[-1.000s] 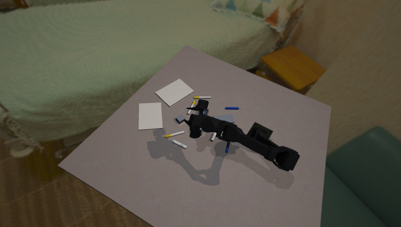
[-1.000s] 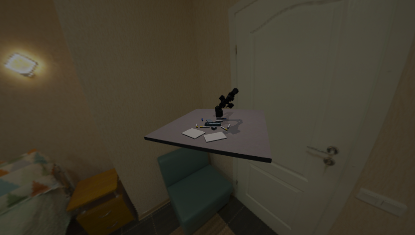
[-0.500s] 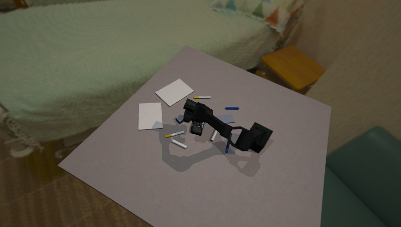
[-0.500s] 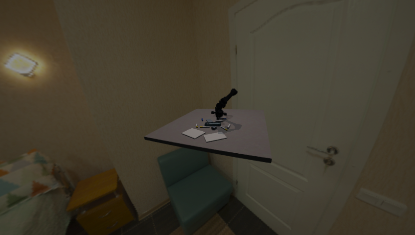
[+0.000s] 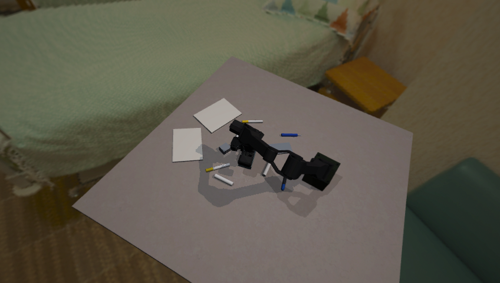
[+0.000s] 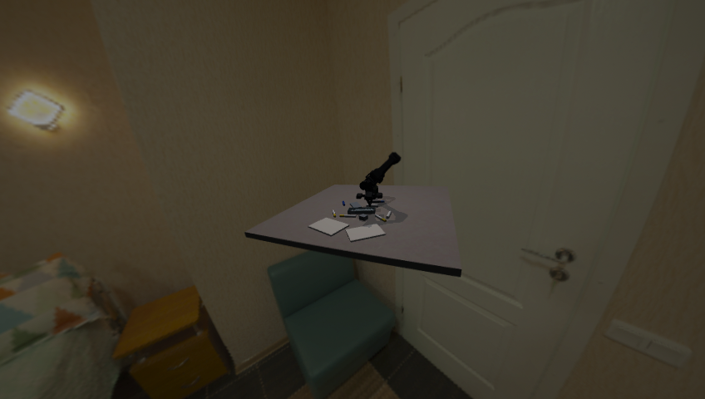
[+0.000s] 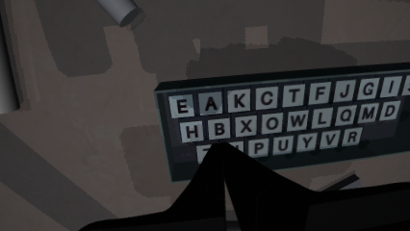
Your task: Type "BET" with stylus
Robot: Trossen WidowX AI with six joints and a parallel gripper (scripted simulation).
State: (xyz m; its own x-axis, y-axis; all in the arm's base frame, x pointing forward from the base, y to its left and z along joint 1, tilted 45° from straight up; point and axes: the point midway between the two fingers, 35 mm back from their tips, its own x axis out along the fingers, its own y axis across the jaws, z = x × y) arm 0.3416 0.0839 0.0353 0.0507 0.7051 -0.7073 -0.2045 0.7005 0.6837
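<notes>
The E key lies 3 cm below my gripper tip, 2 cm to the left of it and 2 cm ahead of it. From my gripper tip the other things lie so: T key: 5 cm to the right, 3 cm below, 3 cm ahead; then grey card: 17 cm to the right, 12 cm behind, 4 cm below; then small grey block: 13 cm ahead, 3 cm below, 1 cm to the right.
</notes>
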